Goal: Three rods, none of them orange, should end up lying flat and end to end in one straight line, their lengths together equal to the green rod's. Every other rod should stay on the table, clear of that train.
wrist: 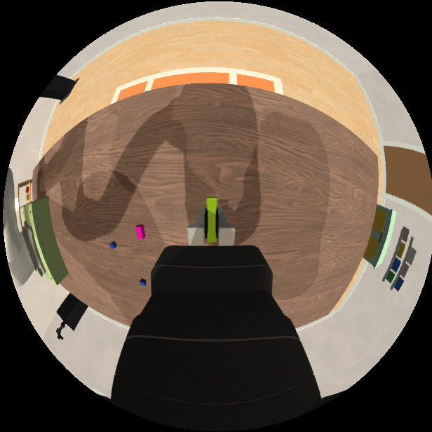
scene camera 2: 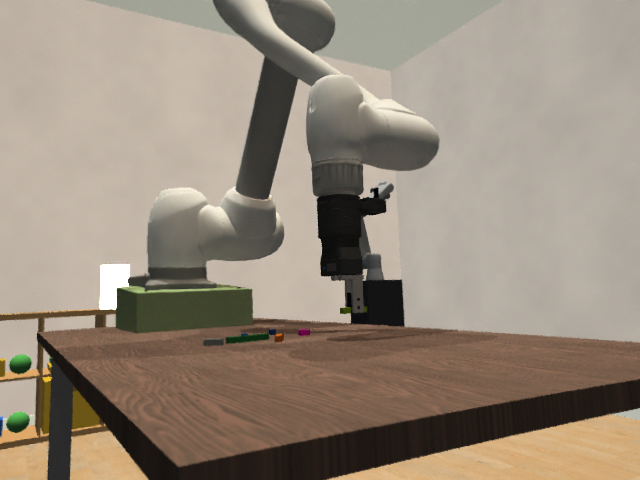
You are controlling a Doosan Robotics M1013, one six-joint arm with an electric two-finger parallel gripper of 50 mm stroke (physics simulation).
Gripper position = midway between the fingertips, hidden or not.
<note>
In view: the gripper (scene camera 2: 354,312).
The gripper is seen too in the wrist view (wrist: 211,216).
</note>
